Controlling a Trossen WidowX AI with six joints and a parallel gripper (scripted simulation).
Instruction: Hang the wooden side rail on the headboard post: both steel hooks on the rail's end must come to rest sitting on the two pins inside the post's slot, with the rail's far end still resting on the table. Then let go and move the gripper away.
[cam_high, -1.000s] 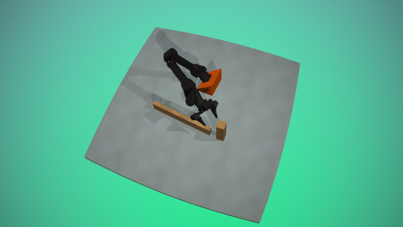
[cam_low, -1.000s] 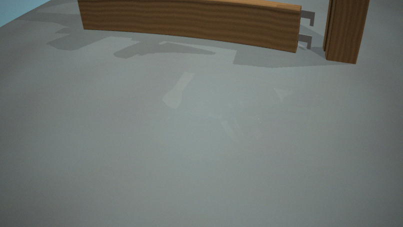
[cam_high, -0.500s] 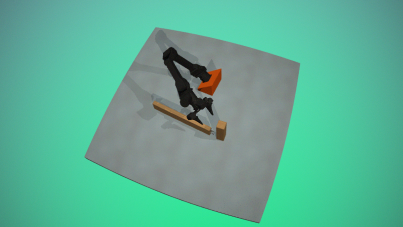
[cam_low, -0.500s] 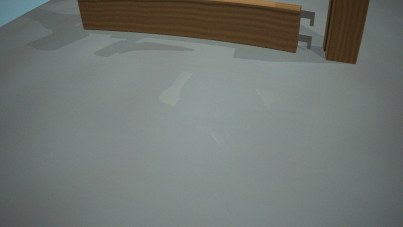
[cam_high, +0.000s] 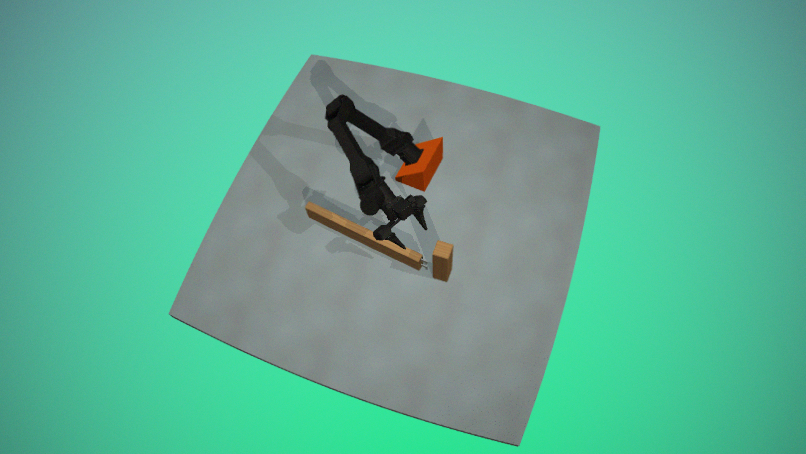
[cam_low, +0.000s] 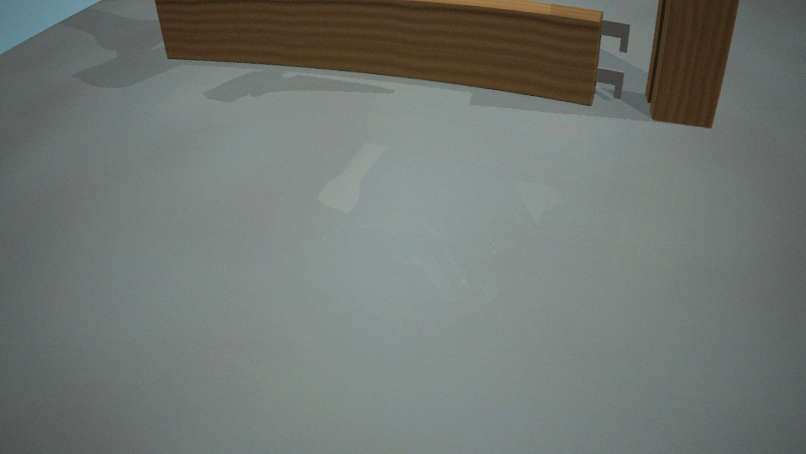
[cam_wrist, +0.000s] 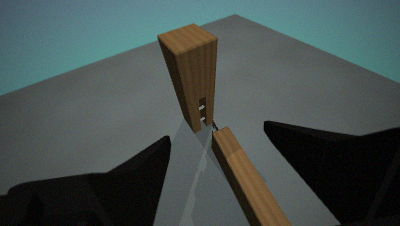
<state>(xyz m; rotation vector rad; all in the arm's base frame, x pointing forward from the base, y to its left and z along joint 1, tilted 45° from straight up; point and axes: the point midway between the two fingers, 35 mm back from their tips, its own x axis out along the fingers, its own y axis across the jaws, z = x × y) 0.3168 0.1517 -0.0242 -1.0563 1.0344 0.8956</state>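
The headboard post is 9 cm to the left of my gripper tip, 5 cm below it and 2 cm ahead of it.
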